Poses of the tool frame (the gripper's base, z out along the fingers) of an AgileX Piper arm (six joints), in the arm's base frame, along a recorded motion.
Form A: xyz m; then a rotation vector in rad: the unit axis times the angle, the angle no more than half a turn.
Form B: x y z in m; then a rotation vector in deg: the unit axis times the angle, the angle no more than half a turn. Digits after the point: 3 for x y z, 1 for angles.
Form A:
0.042 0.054 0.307 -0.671 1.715 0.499
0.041 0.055 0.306 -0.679 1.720 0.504
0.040 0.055 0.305 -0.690 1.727 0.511
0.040 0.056 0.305 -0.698 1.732 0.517
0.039 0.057 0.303 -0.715 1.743 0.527
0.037 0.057 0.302 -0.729 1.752 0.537
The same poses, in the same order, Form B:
0.042 0.054 0.307 -38.4 98.3 28.6
0.041 0.055 0.306 -38.9 98.5 28.9
0.040 0.055 0.305 -39.5 98.9 29.3
0.040 0.056 0.305 -40.0 99.2 29.6
0.039 0.057 0.303 -41.0 99.9 30.2
0.037 0.057 0.302 -41.8 100.4 30.8

